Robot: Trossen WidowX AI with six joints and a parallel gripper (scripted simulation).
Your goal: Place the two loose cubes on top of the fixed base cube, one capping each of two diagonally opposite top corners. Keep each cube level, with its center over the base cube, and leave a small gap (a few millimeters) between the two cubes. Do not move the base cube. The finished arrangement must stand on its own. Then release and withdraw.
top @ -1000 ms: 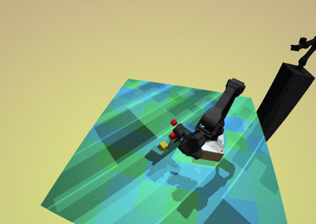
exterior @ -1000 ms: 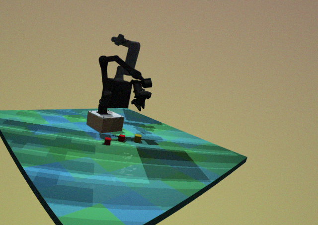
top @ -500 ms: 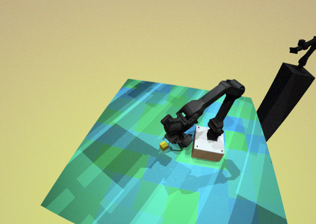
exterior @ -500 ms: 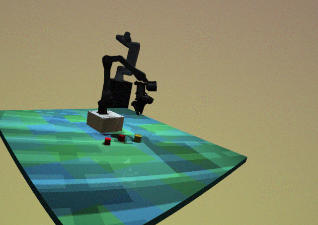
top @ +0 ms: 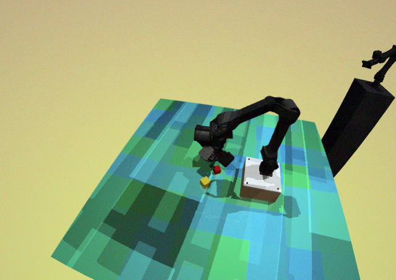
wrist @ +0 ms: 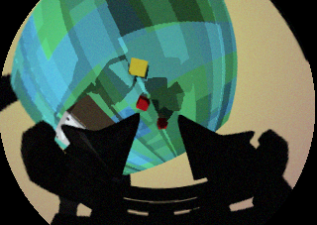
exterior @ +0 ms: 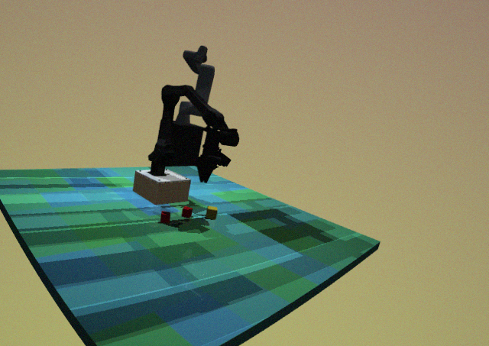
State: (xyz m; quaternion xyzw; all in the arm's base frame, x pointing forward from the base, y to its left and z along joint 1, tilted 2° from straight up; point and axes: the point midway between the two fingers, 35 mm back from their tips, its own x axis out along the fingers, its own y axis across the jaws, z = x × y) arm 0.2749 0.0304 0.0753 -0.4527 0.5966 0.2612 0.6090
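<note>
The yellow base cube lies 130 mm below my gripper tip, 70 mm to the left of it and 10 mm ahead of it.
</note>
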